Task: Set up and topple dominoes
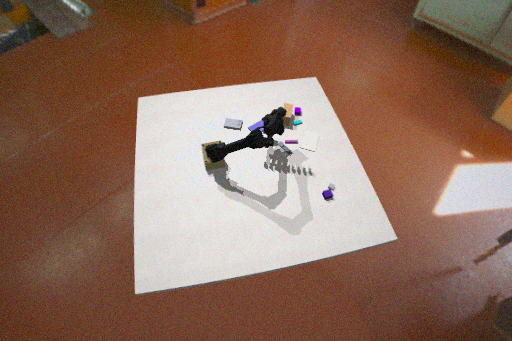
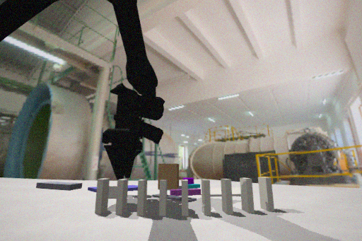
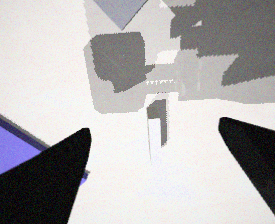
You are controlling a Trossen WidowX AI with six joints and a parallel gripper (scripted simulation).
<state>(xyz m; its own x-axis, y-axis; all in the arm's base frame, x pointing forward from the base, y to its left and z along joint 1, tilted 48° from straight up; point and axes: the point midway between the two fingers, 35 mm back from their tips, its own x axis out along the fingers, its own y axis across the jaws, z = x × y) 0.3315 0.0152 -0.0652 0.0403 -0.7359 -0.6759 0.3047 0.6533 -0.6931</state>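
Now: gripper tip 160 mm to the right of the purple tile, 40 mm above it and 10 mm short of it. Also, from my gripper tip: magenta bar: 150 mm ahead, 30 mm below, 10 mm to the right; tan block: 190 mm to the left, 180 mm ahead; grey bar: 100 mm ahead, 50 mm to the right, 40 mm below.
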